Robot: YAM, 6 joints.
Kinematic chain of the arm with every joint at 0, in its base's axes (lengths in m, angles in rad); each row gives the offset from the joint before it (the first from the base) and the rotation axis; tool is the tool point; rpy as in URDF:
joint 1: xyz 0 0 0.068 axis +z
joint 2: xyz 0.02 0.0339 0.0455 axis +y
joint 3: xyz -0.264 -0.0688 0 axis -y
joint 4: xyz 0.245 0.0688 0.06 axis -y
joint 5: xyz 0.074 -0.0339 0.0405 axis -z
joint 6: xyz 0.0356 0 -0.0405 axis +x
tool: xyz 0 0 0 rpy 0 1.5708 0
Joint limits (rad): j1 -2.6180..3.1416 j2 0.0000..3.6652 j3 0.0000..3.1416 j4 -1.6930..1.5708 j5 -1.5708..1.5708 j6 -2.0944..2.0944
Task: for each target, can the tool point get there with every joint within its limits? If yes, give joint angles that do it. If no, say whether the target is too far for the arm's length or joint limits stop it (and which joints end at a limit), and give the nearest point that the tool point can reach.
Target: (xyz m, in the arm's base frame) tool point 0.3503 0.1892 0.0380
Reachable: yes | joints 0.5757 2.4197 0.9750 1.2824 1.1182 -1.3819
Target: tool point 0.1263 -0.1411 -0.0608
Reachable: yes | joints -0.8776 2.3771 0.5971 -0.0616 -0.1988 -1.2442
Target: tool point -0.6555 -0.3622 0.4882
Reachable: no: too far | nearest point -0.5004 -0.2864 0.3996 | short by 0.194 m
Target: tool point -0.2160 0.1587 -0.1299
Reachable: yes | joints 2.4783 2.7884 0.7337 1.0809 -0.2239 -0.6503
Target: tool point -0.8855 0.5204 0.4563
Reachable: no: too far | nearest point -0.5280 0.3103 0.3152 | short by 0.438 m
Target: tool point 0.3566 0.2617 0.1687
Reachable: yes | joints 0.6824 2.0642 1.4253 -0.2513 0.6572 0.5992
